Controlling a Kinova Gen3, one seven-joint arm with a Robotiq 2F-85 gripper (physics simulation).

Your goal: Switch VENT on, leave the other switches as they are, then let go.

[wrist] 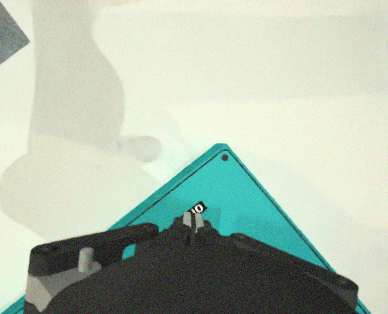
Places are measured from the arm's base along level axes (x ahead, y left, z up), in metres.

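Pixels of known places: gripper, fingertip midpoint: (190, 224).
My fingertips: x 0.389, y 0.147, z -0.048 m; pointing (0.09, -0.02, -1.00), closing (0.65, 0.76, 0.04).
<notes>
Behind a point stands the place of what it marks.
The teal switch panel (235, 187) {x 0.397, y 0.197, z -0.088 m} lies under my gripper, with one corner pointing up the wrist view. My gripper (190, 224) {x 0.389, y 0.147, z -0.048 m} is shut, with nothing between its fingertips, and stands over the panel. A small black label (198, 207) {x 0.394, y 0.155, z -0.089 m} with white letters shows right at the fingertips; its "O" shows and the rest is covered by the fingers. No switch lever shows; the gripper hides the lower part of the panel. I cannot tell from this view which way VENT or any other switch stands, and the name VENT does not show.
A dark screw (224, 157) {x 0.368, y 0.205, z -0.097 m} sits in the panel's upper corner. A dark grey flat piece (11, 39) {x 0.126, y 0.081, z -0.142 m} shows at the upper left edge. Soft shadows of the arm fall on the pale table (280, 60) {x 0.313, y 0.344, z -0.161 m} around the panel.
</notes>
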